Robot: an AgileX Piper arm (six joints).
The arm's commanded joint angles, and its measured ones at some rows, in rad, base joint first. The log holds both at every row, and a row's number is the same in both.
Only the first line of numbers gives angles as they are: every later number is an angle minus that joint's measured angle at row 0.
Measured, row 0:
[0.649 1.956 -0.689 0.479 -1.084 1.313]
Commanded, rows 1 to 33:
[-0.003 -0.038 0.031 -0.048 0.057 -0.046]
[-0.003 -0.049 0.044 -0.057 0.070 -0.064]
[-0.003 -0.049 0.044 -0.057 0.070 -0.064]
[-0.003 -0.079 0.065 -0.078 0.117 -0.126]
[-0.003 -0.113 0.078 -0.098 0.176 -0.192]
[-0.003 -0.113 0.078 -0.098 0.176 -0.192]
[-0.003 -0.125 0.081 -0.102 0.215 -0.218]
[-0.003 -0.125 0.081 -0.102 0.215 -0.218]
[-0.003 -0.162 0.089 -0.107 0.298 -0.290]
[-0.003 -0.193 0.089 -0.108 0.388 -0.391]
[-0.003 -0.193 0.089 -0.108 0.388 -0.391]
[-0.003 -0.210 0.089 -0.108 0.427 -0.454]
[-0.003 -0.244 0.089 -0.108 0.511 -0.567]
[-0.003 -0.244 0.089 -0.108 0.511 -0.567]
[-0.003 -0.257 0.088 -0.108 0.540 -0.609]
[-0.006 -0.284 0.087 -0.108 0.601 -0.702]
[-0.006 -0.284 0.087 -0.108 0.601 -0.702]
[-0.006 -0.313 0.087 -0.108 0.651 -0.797]
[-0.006 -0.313 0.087 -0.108 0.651 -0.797]
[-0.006 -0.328 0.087 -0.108 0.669 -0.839]
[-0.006 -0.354 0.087 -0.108 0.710 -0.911]
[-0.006 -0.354 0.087 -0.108 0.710 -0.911]
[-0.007 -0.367 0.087 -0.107 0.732 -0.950]
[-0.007 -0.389 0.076 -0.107 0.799 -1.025]
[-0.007 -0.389 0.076 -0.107 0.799 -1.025]
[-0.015 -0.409 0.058 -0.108 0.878 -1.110]
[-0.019 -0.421 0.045 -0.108 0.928 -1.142]
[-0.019 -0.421 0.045 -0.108 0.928 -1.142]
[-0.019 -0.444 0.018 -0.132 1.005 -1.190]
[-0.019 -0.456 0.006 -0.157 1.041 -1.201]
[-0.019 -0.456 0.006 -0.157 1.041 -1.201]
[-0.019 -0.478 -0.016 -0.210 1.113 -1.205]
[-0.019 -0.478 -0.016 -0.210 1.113 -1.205]
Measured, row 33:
[-0.013 -0.442 0.017 -0.137 1.008 -1.160]
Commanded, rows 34 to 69:
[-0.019 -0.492 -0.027 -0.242 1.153 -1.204]
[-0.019 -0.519 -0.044 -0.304 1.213 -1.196]
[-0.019 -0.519 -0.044 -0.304 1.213 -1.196]
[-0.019 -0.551 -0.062 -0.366 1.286 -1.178]
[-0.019 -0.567 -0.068 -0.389 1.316 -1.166]
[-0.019 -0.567 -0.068 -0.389 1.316 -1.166]
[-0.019 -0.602 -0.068 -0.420 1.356 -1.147]
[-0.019 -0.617 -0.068 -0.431 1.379 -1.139]
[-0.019 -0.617 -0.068 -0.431 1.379 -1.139]
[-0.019 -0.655 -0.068 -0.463 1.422 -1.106]
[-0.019 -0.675 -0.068 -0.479 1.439 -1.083]
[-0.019 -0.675 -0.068 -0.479 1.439 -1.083]
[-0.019 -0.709 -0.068 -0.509 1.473 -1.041]
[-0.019 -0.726 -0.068 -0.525 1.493 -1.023]
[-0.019 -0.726 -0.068 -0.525 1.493 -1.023]
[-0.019 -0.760 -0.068 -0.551 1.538 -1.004]
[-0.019 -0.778 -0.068 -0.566 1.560 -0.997]
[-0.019 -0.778 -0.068 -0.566 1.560 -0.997]
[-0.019 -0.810 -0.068 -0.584 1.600 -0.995]
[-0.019 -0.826 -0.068 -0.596 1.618 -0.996]
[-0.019 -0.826 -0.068 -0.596 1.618 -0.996]
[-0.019 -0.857 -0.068 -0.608 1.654 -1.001]
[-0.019 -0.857 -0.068 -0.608 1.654 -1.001]
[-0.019 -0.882 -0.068 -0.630 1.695 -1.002]
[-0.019 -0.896 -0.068 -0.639 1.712 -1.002]
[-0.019 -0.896 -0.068 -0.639 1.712 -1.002]
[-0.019 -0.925 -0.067 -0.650 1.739 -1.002]
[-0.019 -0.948 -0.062 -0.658 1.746 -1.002]
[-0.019 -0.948 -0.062 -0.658 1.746 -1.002]
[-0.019 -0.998 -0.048 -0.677 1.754 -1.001]
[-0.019 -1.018 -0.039 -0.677 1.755 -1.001]
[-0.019 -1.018 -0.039 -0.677 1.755 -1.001]
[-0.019 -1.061 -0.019 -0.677 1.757 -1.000]
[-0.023 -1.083 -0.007 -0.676 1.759 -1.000]
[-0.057 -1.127 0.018 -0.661 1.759 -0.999]
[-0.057 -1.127 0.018 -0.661 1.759 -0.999]
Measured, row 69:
[-0.023 -1.075 -0.011 -0.664 1.748 -1.002]
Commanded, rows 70 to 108:
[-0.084 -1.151 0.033 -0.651 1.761 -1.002]
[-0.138 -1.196 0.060 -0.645 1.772 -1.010]
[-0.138 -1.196 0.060 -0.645 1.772 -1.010]
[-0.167 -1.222 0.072 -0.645 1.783 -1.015]
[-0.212 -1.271 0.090 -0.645 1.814 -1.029]
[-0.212 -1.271 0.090 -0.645 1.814 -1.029]
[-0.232 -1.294 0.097 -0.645 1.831 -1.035]
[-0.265 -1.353 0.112 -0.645 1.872 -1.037]
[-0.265 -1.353 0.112 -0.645 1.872 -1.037]
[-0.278 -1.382 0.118 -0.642 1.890 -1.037]
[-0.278 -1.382 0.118 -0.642 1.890 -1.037]
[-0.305 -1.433 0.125 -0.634 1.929 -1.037]
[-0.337 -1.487 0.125 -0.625 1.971 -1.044]
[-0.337 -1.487 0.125 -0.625 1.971 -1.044]
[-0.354 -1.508 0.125 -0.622 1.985 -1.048]
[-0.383 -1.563 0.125 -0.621 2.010 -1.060]
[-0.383 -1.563 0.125 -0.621 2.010 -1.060]
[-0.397 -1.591 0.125 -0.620 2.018 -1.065]
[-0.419 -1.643 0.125 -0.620 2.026 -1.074]
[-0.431 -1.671 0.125 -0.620 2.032 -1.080]
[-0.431 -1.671 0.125 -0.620 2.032 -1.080]
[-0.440 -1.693 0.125 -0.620 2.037 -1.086]
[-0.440 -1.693 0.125 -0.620 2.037 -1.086]
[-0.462 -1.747 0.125 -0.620 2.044 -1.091]
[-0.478 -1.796 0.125 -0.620 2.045 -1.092]
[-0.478 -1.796 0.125 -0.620 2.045 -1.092]
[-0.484 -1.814 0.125 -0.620 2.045 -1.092]
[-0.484 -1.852 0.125 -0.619 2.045 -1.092]
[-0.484 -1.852 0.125 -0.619 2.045 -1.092]
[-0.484 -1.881 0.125 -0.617 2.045 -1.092]
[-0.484 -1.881 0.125 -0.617 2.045 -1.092]
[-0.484 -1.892 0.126 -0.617 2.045 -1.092]
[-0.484 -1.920 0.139 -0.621 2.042 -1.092]
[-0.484 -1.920 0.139 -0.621 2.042 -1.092]
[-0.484 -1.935 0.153 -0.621 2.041 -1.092]
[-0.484 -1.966 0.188 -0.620 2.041 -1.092]
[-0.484 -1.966 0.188 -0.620 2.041 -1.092]
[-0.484 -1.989 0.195 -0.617 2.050 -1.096]
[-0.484 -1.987 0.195 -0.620 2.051 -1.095]
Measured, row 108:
[-0.476 -1.958 0.189 -0.618 2.056 -1.081]
